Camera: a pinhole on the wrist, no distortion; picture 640 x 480 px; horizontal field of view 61.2 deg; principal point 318.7 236.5 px. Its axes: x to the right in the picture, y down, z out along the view. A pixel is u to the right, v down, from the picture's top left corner.
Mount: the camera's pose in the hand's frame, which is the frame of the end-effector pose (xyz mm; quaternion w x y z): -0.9 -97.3 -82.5 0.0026 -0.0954 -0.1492 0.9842
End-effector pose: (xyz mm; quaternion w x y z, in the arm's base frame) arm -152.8 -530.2 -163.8 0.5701 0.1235 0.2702 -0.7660
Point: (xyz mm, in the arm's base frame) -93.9 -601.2 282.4
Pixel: 416.5 21.2
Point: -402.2 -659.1 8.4
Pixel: 21.5 382.7
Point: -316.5 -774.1 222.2
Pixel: 150.5 190.3
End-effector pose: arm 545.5 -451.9 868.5 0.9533 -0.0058 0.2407 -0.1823
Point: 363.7 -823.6 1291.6
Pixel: 443.7 460.8
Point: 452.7 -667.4 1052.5
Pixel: 391.7 400.9
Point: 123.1 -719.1 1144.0
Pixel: outside the picture
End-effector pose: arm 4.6 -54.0 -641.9 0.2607 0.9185 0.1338 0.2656
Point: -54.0 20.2 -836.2
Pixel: 504.4 305.5
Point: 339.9 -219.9 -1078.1
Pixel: 181.6 36.4
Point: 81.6 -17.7 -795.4
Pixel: 174.0 89.7
